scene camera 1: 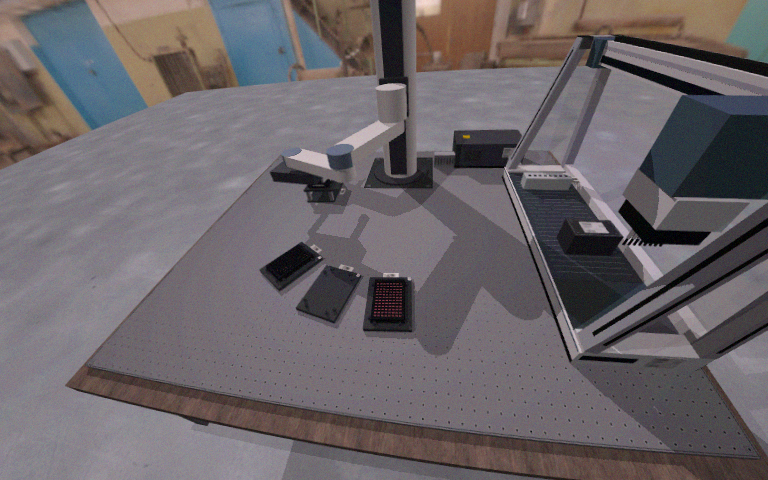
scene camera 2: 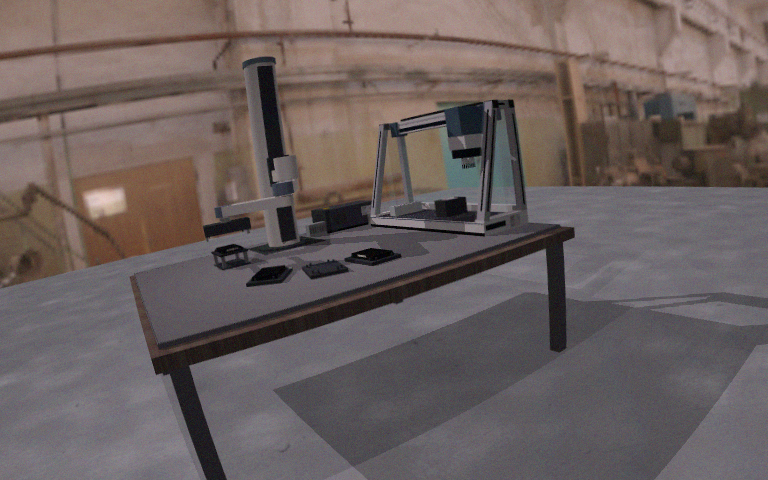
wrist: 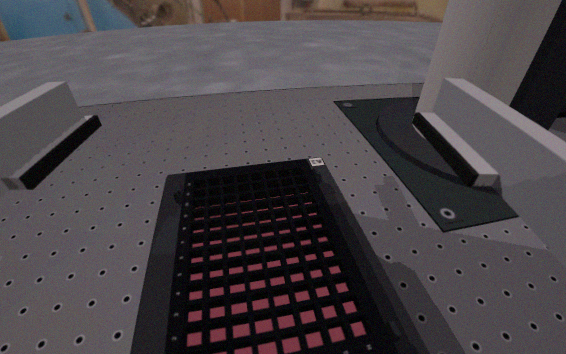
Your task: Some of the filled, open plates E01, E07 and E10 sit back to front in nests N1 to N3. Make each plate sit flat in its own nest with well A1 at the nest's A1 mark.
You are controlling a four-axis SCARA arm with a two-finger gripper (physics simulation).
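Note:
My gripper (scene camera 2: pixel 226 234) (wrist: pixel 254 98) is open and empty. Its fingers stand wide apart in the wrist view, beyond and above a dark plate with pink-filled wells (wrist: pixel 260 260). That plate lies on a raised stand (wrist: pixel 156 280) (scene camera 2: pixel 223 262) near the arm's base. On the table, the left nest (scene camera 1: pixel 278 284) holds a dark plate (scene camera 1: pixel 291 262) (scene camera 2: pixel 270 273). The middle nest (scene camera 1: pixel 329 293) (scene camera 2: pixel 325 268) has no plate. The right nest (scene camera 1: pixel 389 327) holds a plate with pink wells (scene camera 1: pixel 388 300) (scene camera 2: pixel 372 252). Both nested plates look flat. Plate names and well A1 are too small to read.
The arm's column (scene camera 1: pixel 394 141) (scene camera 2: pixel 283 226) stands on a dark base plate behind the nests. A black box (scene camera 1: pixel 487 149) (scene camera 2: pixel 340 217) stands beside it. A gantry frame (scene camera 1: pixel 543 266) (scene camera 2: pixel 430 226) fills the right side, with a small dark box (scene camera 1: pixel 589 240) (scene camera 2: pixel 450 207) inside.

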